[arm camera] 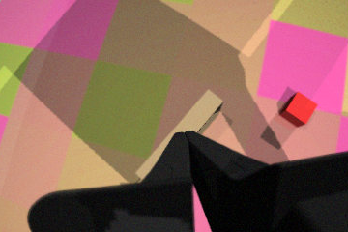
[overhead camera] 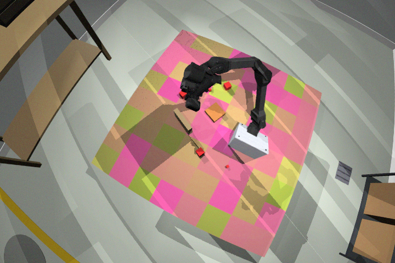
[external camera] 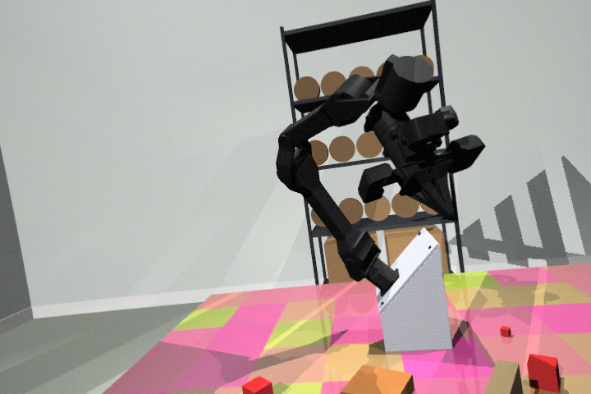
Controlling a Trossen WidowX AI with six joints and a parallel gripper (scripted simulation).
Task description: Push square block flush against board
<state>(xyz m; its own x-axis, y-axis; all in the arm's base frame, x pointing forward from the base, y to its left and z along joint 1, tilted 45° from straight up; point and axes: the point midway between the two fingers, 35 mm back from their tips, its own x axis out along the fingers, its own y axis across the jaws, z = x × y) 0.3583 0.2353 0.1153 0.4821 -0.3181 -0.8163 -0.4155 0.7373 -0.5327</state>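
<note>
Now: the tan board 20 mm ahead of my gripper tip, 30 mm to the left of it and 280 mm below it. The rest, counted from my gripper tip: square block (120 mm behind, 140 mm to the right, 320 mm below).
</note>
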